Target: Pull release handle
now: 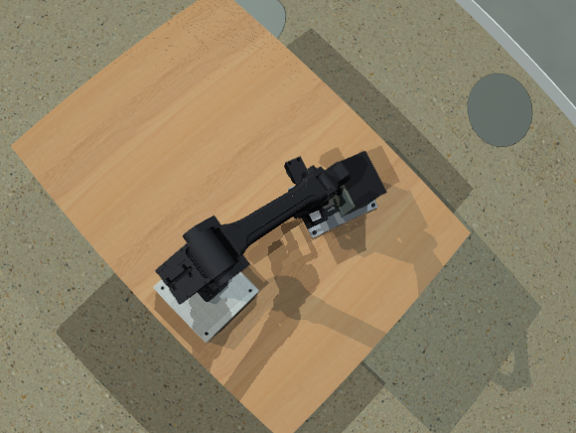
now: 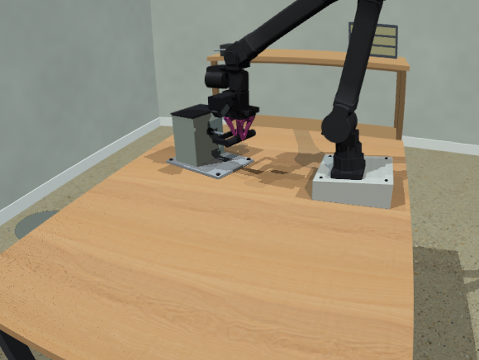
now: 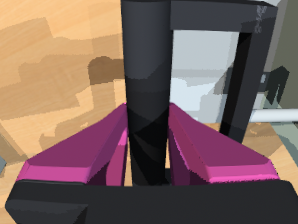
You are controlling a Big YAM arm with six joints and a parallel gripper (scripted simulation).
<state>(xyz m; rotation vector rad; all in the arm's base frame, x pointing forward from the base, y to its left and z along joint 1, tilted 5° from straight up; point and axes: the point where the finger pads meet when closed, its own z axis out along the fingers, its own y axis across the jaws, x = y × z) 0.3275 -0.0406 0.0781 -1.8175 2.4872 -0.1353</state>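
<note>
Right now my hand is 5 cm short of the release handle grip and 2 cm to the left of it. The rest, counted from my hand: grey baseplate: 13 cm ahead, 4 cm to the right, 11 cm below.
</note>
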